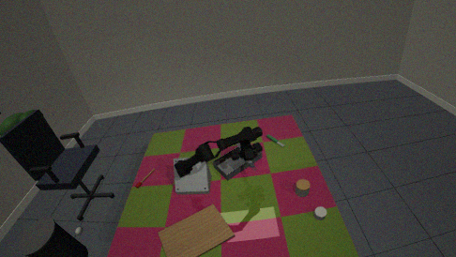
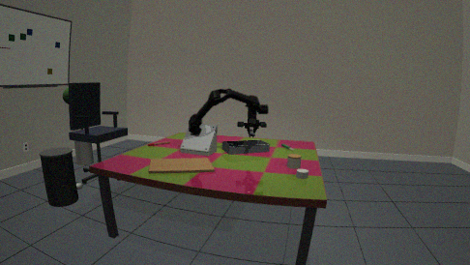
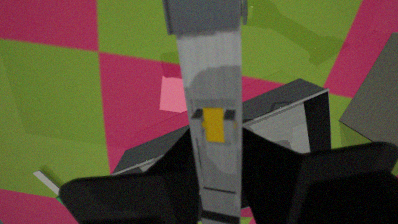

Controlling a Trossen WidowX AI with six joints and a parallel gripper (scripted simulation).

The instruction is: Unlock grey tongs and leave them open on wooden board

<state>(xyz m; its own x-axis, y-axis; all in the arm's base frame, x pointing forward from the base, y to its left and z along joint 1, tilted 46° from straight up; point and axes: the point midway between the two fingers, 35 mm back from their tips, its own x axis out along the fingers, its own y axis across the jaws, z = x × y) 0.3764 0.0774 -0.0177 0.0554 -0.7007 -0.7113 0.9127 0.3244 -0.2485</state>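
Now: the wooden board 440 mm to the right of my gripper tip, 270 mm behind it and 110 mm below it. The rest, counted from my gripper tip: roasting tin: 110 mm to the left, 90 mm below, 80 mm behind; then cork-lidded jar: 320 mm ahead, 160 mm to the right, 90 mm below; then yellow lock piece: 40 mm above, 20 mm to the right, 10 mm ahead.
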